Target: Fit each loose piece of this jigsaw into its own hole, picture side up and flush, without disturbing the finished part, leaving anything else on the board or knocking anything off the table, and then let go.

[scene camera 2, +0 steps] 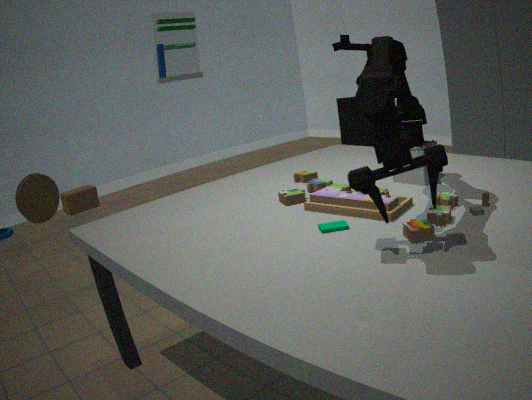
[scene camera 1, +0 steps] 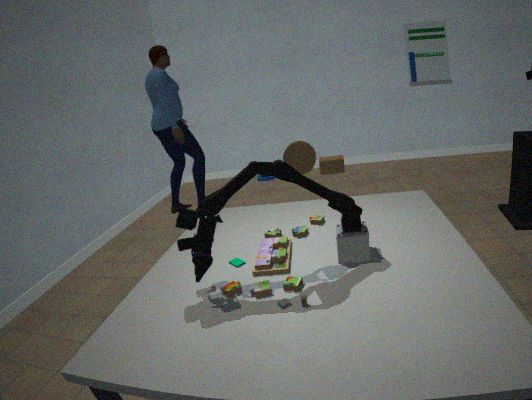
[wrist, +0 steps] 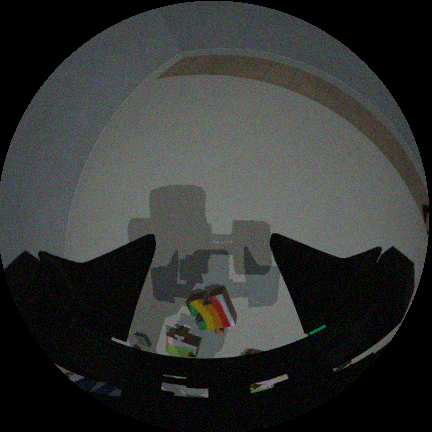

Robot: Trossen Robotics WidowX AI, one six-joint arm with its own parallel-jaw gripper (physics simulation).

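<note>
My gripper (scene camera 1: 200, 276) (scene camera 2: 410, 214) (wrist: 213, 239) is open and empty, above the table near a rainbow-striped piece (scene camera 1: 231, 288) (scene camera 2: 419, 230) (wrist: 212, 310). That piece lies picture side up. Beside it lie a pink-and-green piece (scene camera 1: 261, 289) (scene camera 2: 440, 215) (wrist: 182, 344) and a green piece with colored stripes (scene camera 1: 293, 283) (scene camera 2: 447, 199). The jigsaw board (scene camera 1: 272, 273) (scene camera 2: 350, 211) holds lilac and green pieces; its holes are too small to tell. Beyond it lie a green piece (scene camera 1: 273, 233) (scene camera 2: 292, 197), a blue-and-green piece (scene camera 1: 300, 231) (scene camera 2: 319, 184) and a red-and-green piece (scene camera 1: 317, 219) (scene camera 2: 305, 175).
A flat green tile (scene camera 1: 237, 262) (scene camera 2: 333, 227) (wrist: 317, 330) lies beside the board. A small grey block (scene camera 1: 284, 303) (scene camera 2: 476, 211) (wrist: 142, 339) and a small brown block (scene camera 1: 304, 301) (scene camera 2: 485, 198) lie near the loose pieces. The arm's base (scene camera 1: 353, 245) stands on the table.
</note>
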